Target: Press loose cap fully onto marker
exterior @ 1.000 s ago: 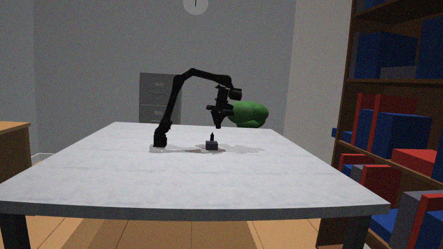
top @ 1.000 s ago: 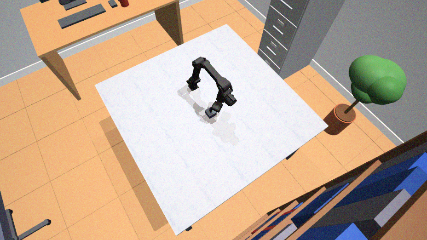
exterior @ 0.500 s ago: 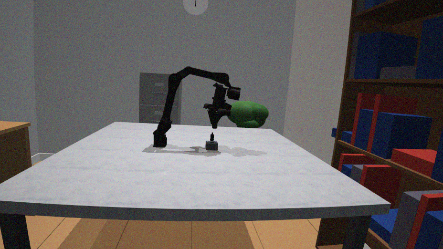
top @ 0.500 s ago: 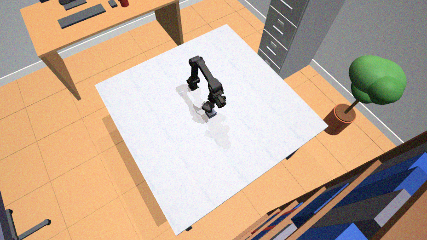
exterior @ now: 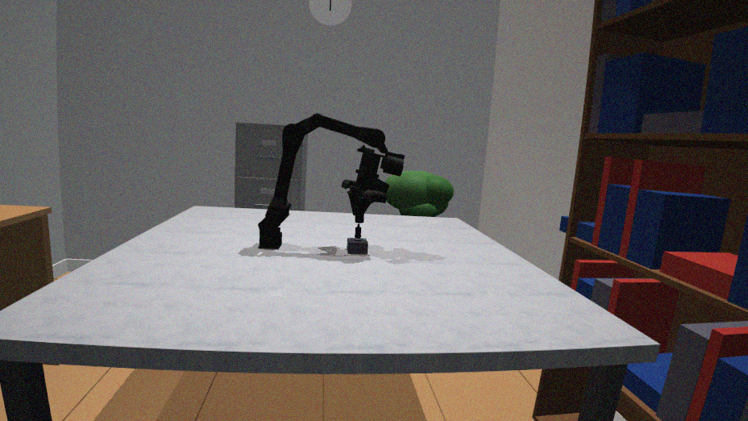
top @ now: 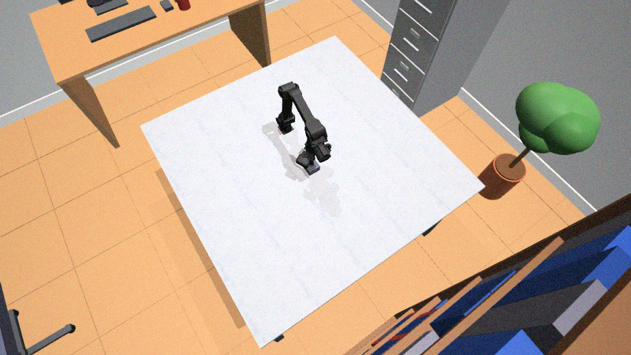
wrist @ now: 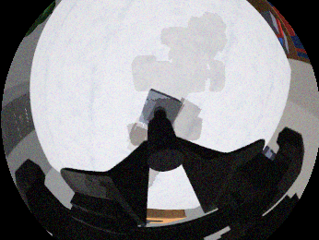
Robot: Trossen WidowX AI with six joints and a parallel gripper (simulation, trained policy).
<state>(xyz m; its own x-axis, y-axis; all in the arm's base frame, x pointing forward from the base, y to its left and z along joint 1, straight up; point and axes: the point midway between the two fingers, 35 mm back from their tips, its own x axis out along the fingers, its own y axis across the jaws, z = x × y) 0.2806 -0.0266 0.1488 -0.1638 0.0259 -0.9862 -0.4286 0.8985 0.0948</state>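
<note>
Right now the grey holder block is 100 mm below my gripper tip and 10 mm ahead of it. Round my gripper tip: dark cap (10 mm ahead, 10 mm above).
</note>
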